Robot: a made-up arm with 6 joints.
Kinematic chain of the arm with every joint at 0, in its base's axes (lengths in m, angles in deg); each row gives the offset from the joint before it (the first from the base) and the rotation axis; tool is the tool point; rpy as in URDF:
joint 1: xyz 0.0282 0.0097 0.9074 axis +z
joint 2: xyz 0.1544 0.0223 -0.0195 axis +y
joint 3: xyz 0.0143 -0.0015 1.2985 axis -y
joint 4: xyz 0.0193 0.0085 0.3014 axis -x
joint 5: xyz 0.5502 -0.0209 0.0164 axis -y
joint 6: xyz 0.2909 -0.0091 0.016 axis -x
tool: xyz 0.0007 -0.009 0.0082 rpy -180 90 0
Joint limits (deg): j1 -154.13..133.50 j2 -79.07..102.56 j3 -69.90..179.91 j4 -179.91..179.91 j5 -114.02..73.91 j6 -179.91..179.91
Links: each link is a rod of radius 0.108 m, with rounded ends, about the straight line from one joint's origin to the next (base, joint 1, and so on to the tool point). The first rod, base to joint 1, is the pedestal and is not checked.
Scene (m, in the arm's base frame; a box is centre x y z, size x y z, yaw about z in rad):
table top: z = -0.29
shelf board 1: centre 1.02 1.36 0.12 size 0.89 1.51 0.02 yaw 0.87
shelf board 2: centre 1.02 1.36 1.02 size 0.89 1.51 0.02 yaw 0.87
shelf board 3: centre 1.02 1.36 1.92 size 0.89 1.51 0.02 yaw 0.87
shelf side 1: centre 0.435 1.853 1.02 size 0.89 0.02 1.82 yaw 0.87
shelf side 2: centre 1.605 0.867 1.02 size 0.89 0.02 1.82 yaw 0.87
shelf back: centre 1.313 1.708 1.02 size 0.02 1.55 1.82 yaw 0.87
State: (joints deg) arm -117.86 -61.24 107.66 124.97 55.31 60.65
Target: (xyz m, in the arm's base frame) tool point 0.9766 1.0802 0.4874
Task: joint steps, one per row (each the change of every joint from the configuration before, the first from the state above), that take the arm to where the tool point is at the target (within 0.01 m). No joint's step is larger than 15 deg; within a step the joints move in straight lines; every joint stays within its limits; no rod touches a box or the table.
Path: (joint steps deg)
1: 3.19 6.87 14.45 -6.15 3.72 -0.26
2: 3.19 6.87 14.45 -6.15 3.72 -0.26
3: 3.20 6.87 14.45 -6.14 3.72 -0.26
4: 3.19 6.87 14.45 -6.15 3.72 -0.26
5: 3.19 6.86 14.45 -6.15 3.72 -0.25
6: -2.72 -12.42 0.00 -8.02 0.00 -0.37
7: -2.71 -12.42 0.00 -8.03 0.00 -0.37
8: -2.72 -12.43 0.00 -8.02 0.00 -0.36
9: -2.72 -12.42 0.00 -8.02 0.00 -0.37
10: -1.61 -0.62 -7.42 12.48 -3.05 0.55
11: -1.62 -0.62 -7.43 12.48 -3.05 0.56
12: -1.61 -0.62 -7.42 12.49 -3.05 0.55
13: -1.62 -0.62 -7.42 12.48 -3.05 0.55

